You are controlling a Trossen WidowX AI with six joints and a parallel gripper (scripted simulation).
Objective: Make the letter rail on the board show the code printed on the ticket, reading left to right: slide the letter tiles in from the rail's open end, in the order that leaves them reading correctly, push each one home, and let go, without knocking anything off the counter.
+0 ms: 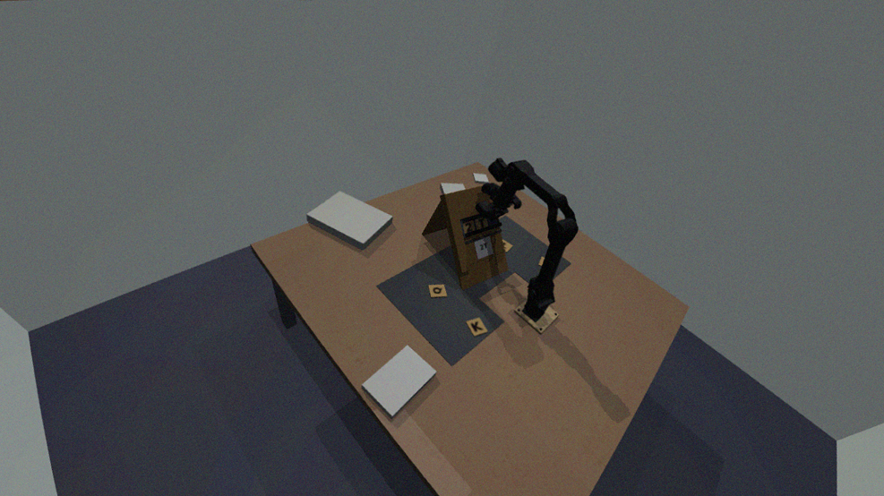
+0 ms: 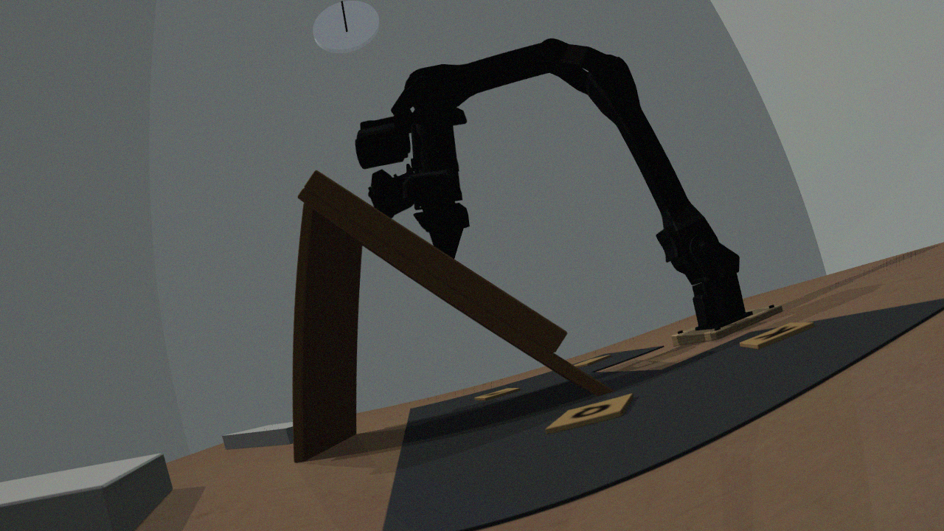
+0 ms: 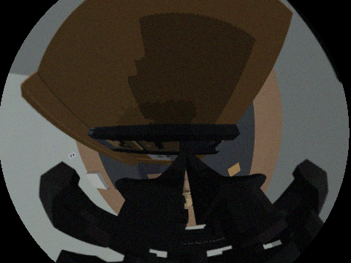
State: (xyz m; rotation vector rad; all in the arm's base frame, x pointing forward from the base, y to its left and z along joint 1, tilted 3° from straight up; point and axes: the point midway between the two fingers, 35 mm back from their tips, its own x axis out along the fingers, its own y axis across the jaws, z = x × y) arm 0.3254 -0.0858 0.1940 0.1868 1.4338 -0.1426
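Right now the tile marked T is 3 cm to the left of my gripper tip, 2 cm ahead of it and 1 cm below it. Also, from my gripper tip: tile marked 2: 10 cm to the left, 3 cm ahead, 1 cm below; then white ticket: 8 cm below, 5 cm to the left, 4 cm behind; then dark mat: 18 cm below, 12 cm behind, 7 cm to the left.
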